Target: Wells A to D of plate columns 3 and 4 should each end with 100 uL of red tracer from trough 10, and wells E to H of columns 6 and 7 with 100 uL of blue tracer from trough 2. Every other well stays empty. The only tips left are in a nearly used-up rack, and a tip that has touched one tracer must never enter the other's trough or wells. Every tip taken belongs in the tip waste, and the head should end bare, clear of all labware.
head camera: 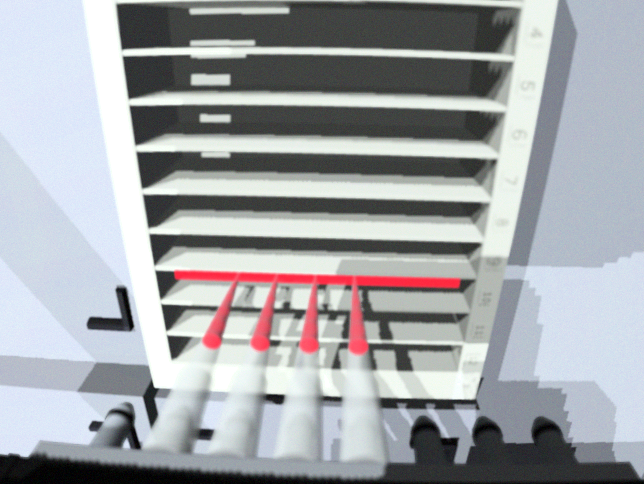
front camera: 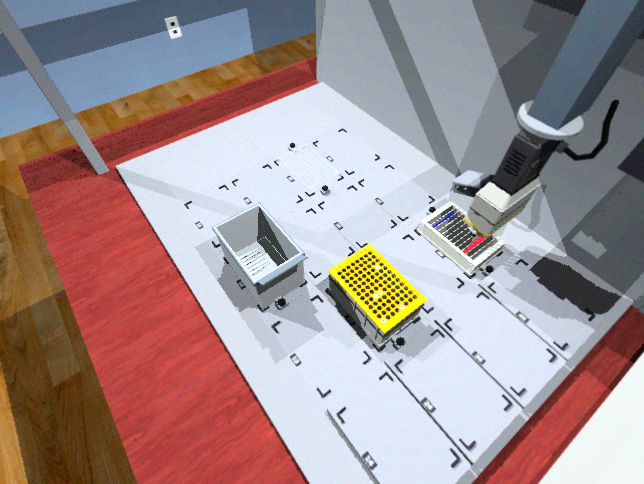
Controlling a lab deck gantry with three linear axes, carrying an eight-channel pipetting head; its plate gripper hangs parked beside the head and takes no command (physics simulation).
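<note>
The pipetting head [front camera: 502, 205] is low over the trough reservoir [front camera: 447, 249] [head camera: 122, 156]. In the head view four neighbouring channels carry tips [head camera: 309, 385]; one bare channel is left of them and three are right. Red liquid shows inside all four tips. Their lower ends meet the red tracer [front camera: 474, 243] [head camera: 416, 282] in trough 10; how deep they reach is unclear. Blue tracer [front camera: 444, 219] lies near the reservoir's far end. The yellow tip rack [front camera: 359, 265] has mostly empty holes and several scattered tips. The clear plate [front camera: 309, 167] stands far back, its wells too small to read. The parked gripper's fingers cannot be made out.
The grey, open-topped tip waste bin [front camera: 281, 269] stands left of the tip rack, with high walls. Black corner brackets and small knobs [front camera: 399, 341] stand on the deck around the labware. A grey upright post [front camera: 78, 122] stands at the far left.
</note>
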